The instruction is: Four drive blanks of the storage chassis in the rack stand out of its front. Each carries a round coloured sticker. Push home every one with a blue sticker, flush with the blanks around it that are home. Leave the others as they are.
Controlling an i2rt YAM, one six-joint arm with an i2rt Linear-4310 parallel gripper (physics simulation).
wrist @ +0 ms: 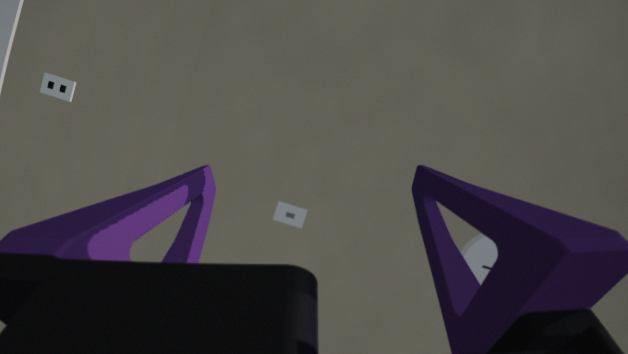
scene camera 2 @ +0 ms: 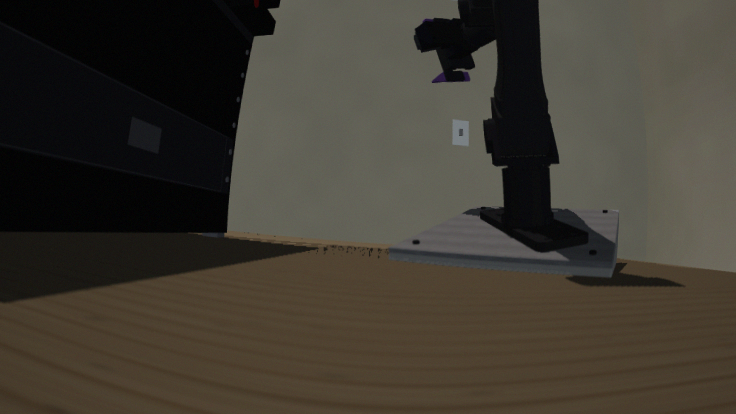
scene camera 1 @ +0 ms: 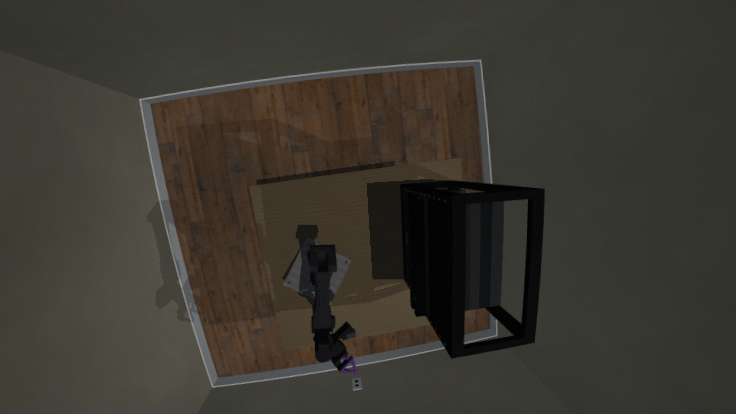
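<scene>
The black rack (scene camera 1: 535, 257) (scene camera 2: 154, 211) stands on the right in scene camera 1 and at the left in scene camera 2. Tiny red and blue specks show along its dark front in scene camera 1, too small to match to blanks. Dark drive blanks (scene camera 2: 265, 23) jut from the front at the top of scene camera 2, one with part of a red sticker (scene camera 2: 256, 3). No blue sticker can be made out there. My gripper (scene camera 1: 348, 365) (scene camera 2: 436, 54) (wrist: 313, 177) is open and empty, well apart from the rack, its purple fingers facing a wall. The wrist view does not show the rack.
The arm stands on a grey base plate (scene camera 1: 337, 267) (scene camera 2: 437, 247) on the wooden table top (scene camera 1: 319, 205) (scene camera 2: 360, 334). A wall socket (scene camera 1: 356, 384) (wrist: 58, 87) and a switch plate (scene camera 2: 460, 139) (wrist: 282, 219) are on the wall. A round white thing (wrist: 482, 252) shows through the right finger.
</scene>
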